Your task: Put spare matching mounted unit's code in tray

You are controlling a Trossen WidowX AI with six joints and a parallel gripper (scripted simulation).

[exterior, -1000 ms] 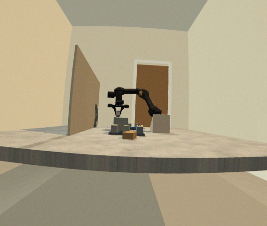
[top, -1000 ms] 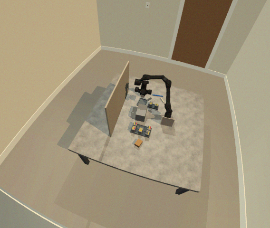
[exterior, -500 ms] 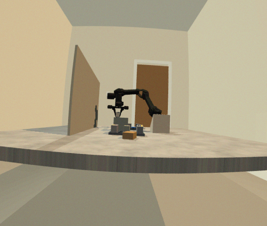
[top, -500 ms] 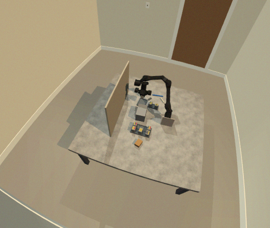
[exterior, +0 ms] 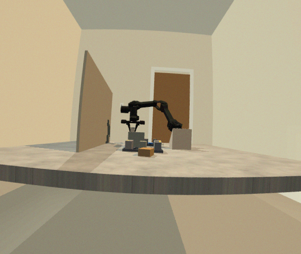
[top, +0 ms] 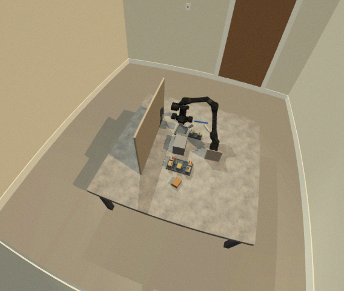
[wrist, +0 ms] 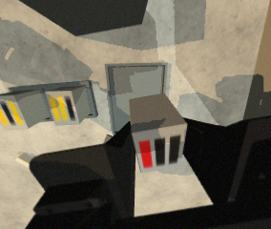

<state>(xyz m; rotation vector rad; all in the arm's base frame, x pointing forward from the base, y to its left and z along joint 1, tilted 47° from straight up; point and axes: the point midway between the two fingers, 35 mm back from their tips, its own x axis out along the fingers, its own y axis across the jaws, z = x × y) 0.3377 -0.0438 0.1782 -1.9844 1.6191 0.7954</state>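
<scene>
Now: gripper tip 1 cm past the grey tray and 9 cm above it. From my gripper tip the other things lie so: dock: 15 cm behind, 9 cm below; then grey spare: 3 cm above; then grey mounted unit: 6 cm behind, 19 cm to the left, 4 cm below.
</scene>
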